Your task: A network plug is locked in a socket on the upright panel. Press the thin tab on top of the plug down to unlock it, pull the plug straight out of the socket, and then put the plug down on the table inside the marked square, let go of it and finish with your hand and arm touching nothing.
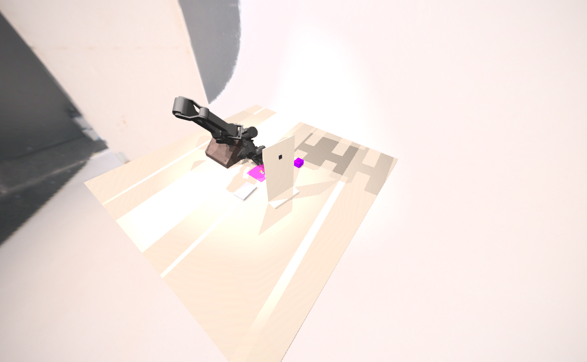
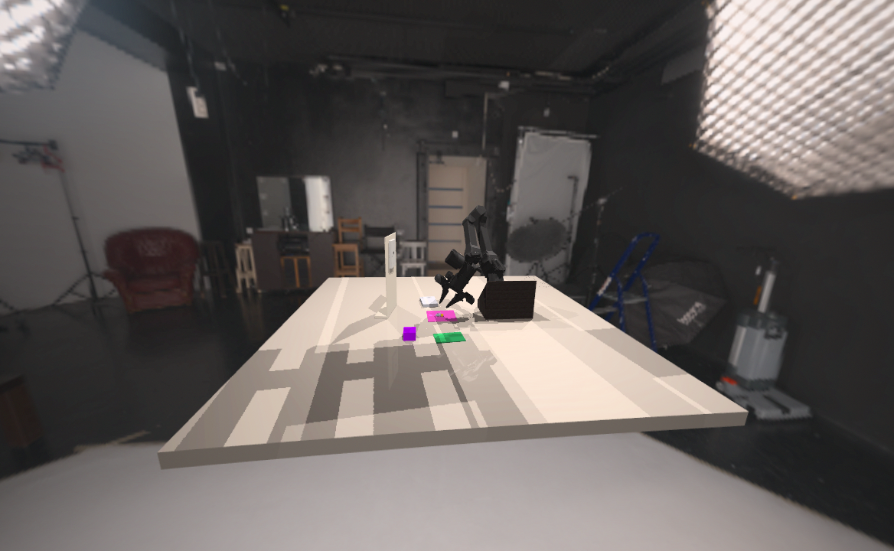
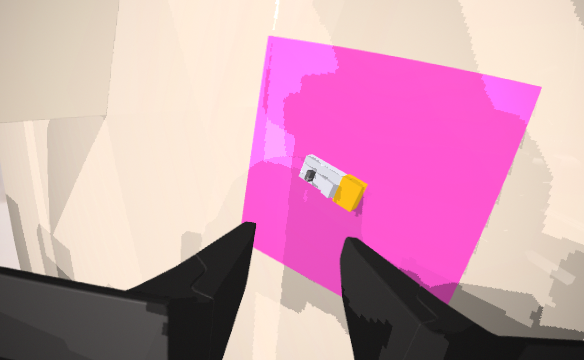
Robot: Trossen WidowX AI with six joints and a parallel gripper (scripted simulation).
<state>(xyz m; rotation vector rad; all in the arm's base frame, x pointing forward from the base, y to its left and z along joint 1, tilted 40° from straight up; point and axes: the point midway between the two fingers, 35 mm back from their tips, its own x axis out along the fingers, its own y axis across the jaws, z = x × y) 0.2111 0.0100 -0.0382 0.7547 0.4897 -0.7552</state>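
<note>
My gripper tip is 1 cm short of the network plug, 1 cm to the left of it and 4 cm above it. Round my gripper tip: green patch: 3 cm behind, 20 cm to the left, 5 cm below; then magenta marked square: 1 cm ahead, 1 cm to the right, 5 cm below; then upright panel: 23 cm ahead, 5 cm to the right, 10 cm above.
</note>
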